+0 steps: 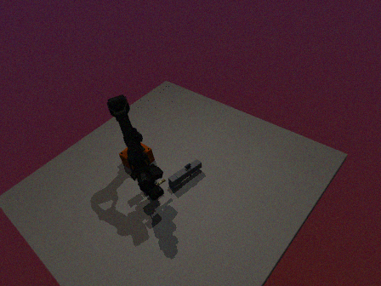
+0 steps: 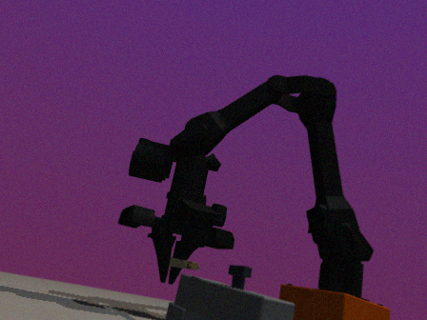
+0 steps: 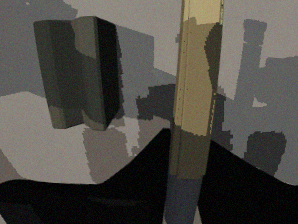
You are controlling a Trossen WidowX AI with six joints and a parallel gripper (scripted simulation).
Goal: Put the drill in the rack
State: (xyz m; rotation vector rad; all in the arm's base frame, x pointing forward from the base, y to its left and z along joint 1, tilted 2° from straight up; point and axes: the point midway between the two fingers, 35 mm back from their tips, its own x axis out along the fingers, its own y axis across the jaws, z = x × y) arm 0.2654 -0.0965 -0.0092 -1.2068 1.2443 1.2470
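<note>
The rack lies 70 mm behind my gripper tip, 30 mm to the left of it and 30 mm below it. Round my gripper tip: grey block 200 mm to the left, 10 mm below, 10 mm ahead; then dark T-shaped drill 220 mm to the left, 10 mm ahead.
</note>
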